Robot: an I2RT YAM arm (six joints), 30 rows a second.
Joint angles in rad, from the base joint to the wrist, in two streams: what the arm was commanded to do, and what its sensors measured. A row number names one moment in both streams.
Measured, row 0: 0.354 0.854 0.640 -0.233 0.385 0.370
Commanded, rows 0 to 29: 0.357 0.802 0.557 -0.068 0.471 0.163; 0.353 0.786 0.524 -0.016 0.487 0.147; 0.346 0.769 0.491 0.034 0.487 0.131; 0.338 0.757 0.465 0.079 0.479 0.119; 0.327 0.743 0.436 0.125 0.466 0.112; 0.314 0.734 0.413 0.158 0.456 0.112; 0.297 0.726 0.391 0.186 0.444 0.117; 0.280 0.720 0.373 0.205 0.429 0.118; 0.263 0.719 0.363 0.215 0.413 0.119; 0.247 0.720 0.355 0.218 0.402 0.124; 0.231 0.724 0.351 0.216 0.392 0.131; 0.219 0.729 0.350 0.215 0.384 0.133; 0.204 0.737 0.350 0.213 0.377 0.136; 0.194 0.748 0.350 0.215 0.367 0.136; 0.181 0.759 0.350 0.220 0.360 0.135; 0.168 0.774 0.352 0.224 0.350 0.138; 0.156 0.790 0.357 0.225 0.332 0.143; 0.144 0.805 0.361 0.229 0.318 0.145; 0.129 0.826 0.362 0.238 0.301 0.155; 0.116 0.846 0.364 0.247 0.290 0.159; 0.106 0.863 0.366 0.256 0.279 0.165; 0.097 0.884 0.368 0.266 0.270 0.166; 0.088 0.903 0.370 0.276 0.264 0.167; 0.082 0.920 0.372 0.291 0.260 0.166; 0.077 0.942 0.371 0.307 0.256 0.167; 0.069 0.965 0.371 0.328 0.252 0.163; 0.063 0.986 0.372 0.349 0.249 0.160; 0.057 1.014 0.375 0.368 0.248 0.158; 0.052 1.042 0.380 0.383 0.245 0.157; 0.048 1.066 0.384 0.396 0.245 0.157
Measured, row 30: 0.061 1.021 0.361 0.318 0.268 0.157
